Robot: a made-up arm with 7 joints. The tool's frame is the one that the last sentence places.
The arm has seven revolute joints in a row. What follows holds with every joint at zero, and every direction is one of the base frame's.
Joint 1 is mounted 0.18 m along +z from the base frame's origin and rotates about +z.
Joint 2 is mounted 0.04 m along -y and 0.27 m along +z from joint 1 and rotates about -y.
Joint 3 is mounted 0.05 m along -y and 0.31 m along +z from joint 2 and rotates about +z.
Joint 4 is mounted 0.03 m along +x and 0.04 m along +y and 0.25 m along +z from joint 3 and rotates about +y.
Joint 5 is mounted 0.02 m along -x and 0.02 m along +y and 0.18 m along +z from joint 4 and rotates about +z.
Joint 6 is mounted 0.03 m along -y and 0.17 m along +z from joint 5 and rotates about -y.
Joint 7 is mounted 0.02 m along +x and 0.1 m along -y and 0.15 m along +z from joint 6 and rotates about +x.
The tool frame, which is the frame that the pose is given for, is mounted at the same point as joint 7; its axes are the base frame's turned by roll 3.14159, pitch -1.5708 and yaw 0 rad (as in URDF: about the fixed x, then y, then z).
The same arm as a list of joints. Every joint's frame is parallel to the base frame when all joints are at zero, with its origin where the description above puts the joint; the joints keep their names.
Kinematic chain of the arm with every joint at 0, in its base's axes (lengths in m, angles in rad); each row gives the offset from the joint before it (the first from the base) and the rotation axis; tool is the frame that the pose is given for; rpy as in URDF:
joint 1: xyz 0 0 0.18 axis +z
joint 2: xyz 0 -0.04 0.27 axis -y
joint 3: xyz 0 -0.05 0.31 axis +z
joint 4: xyz 0.03 0.04 0.25 axis +y
joint 5: xyz -0.02 0.02 0.18 axis +z
joint 6: xyz 0 -0.03 0.17 axis -y
joint 7: xyz 0.02 -0.1 0.15 axis +x
tool: xyz 0 0 0 rpy 3.1416 -1.5708 0

